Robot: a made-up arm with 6 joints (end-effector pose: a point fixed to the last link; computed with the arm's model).
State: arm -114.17 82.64 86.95 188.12 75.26 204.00
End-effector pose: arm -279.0 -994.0 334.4 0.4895 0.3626 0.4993 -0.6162
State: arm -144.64 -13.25 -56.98 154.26 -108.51 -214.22
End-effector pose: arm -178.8 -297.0 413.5 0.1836 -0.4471 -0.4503 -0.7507
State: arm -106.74 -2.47 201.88 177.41 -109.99 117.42
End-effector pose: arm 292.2 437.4 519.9 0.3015 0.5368 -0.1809 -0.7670
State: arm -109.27 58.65 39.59 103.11 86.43 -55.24
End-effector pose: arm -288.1 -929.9 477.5 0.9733 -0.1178 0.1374 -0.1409
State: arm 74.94 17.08 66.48 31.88 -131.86 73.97
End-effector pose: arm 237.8 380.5 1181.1 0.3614 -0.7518 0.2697 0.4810
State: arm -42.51 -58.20 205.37 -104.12 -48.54 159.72
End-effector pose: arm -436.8 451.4 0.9 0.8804 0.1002 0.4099 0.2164
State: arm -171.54 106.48 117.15 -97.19 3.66 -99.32
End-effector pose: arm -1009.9 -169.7 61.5 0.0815 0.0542 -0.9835 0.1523
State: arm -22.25 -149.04 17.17 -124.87 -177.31 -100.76
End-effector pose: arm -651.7 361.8 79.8 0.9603 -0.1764 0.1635 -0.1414
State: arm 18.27 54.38 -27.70 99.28 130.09 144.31
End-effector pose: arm 585.3 219.4 34.1 0.3816 -0.3686 -0.8469 0.0346
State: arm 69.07 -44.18 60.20 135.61 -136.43 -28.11
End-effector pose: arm -310.0 -502.5 1095.1 0.6499 0.4997 0.2313 -0.5239
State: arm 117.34 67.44 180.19 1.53 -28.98 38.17
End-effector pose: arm 23.9 289.0 931.2 0.5617 0.4067 -0.5373 0.4800
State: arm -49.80 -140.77 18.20 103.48 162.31 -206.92
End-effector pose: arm -529.0 681.6 -77.8 0.8975 -0.3202 0.2258 -0.2024
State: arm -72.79 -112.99 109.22 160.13 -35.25 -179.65
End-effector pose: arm -102.1 819.2 -335.7 0.3953 0.4632 0.6138 -0.5024
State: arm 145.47 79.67 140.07 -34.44 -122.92 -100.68
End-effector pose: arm -606.4 571.4 761.0 0.3407 -0.3347 0.7565 0.4467
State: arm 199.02 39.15 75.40 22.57 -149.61 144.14
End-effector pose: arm -713.2 -95.4 997.6 0.7386 0.3480 0.5749 -0.0541
